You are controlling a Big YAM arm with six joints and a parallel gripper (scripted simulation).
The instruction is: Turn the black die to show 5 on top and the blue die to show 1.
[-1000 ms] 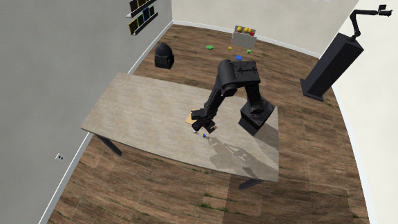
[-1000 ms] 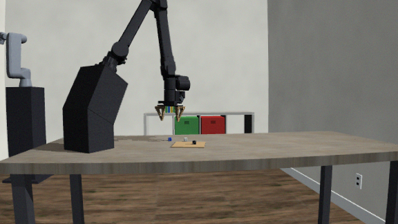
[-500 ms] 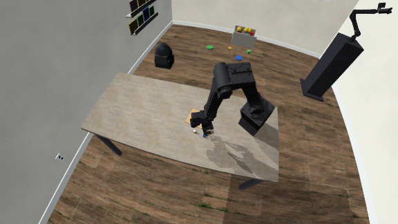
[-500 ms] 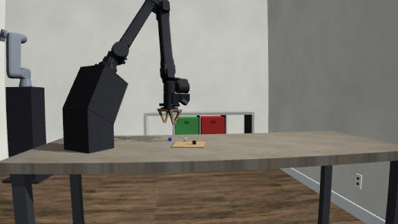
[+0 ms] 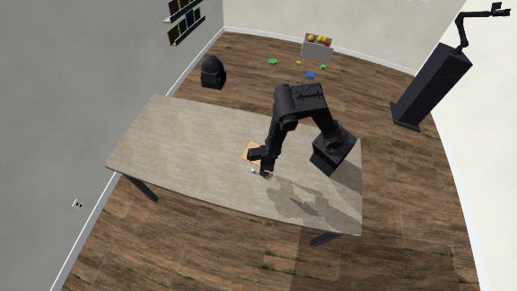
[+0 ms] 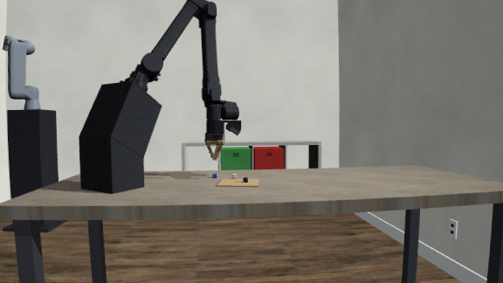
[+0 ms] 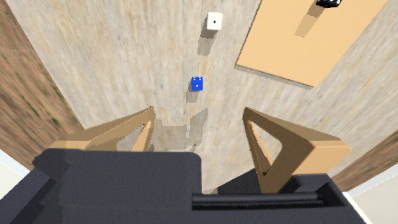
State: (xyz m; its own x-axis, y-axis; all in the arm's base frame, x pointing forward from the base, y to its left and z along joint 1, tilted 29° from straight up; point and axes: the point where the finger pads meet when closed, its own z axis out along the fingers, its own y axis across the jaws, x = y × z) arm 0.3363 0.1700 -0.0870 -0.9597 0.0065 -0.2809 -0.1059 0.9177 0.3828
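Now: the blue die 80 mm below my hand. From my hand the other things lie so: black die 130 mm to the right, 120 mm ahead, 70 mm below; then white die 80 mm below, 80 mm ahead, 10 mm to the right; then tan mat 130 mm to the right, 100 mm ahead, 80 mm below.
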